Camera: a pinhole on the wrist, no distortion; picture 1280 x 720 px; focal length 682.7 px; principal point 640.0 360.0 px. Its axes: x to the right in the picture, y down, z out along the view. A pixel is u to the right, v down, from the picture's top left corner.
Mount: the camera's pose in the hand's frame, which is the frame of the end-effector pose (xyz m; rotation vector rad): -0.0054 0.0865 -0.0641 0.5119 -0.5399 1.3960
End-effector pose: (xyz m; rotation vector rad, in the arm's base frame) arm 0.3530 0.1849 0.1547 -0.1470 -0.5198 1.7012
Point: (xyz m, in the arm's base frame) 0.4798 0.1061 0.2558
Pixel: 342.4 507.9
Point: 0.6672 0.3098 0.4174
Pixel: 186.4 98.2
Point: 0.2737 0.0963 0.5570
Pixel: 879.1 328.4
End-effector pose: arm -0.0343 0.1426 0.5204 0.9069 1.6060 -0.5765
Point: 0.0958 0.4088 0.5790
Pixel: behind the camera
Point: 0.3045 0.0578 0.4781
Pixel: outside the picture
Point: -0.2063 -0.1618 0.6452
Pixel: 267.7 611.5
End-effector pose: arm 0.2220 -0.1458 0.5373 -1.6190 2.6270 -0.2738
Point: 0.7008 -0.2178 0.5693
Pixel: 55.2 500.3
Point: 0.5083 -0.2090 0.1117
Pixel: 751.5 439.7
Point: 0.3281 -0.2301 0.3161
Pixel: 751.3 295.0
